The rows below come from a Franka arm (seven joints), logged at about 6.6 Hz.
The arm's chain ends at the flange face. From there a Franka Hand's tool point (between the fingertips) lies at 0.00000 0.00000 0.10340 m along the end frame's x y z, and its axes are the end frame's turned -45 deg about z.
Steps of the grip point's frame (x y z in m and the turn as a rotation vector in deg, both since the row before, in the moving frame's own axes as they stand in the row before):
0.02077 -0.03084 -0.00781 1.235 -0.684 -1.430
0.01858 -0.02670 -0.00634 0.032 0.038 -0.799
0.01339 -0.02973 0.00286 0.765 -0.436 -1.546
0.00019 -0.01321 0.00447 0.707 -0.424 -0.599
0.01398 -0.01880 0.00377 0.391 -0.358 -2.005
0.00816 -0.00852 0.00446 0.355 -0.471 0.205
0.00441 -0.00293 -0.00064 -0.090 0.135 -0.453
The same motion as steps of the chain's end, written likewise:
-0.00466 -0.03582 -0.00778 0.390 -1.357 -1.430
-0.00575 -0.03193 -0.00634 0.049 0.004 -0.799
-0.01002 -0.03009 0.00287 0.233 -0.849 -1.546
-0.00776 -0.00912 0.00448 0.200 -0.800 -0.599
-0.00245 -0.02315 0.00377 0.023 -0.530 -2.005
0.00080 -0.01194 0.00447 -0.082 -0.584 0.205
0.00076 -0.00513 -0.00064 0.032 0.159 -0.453

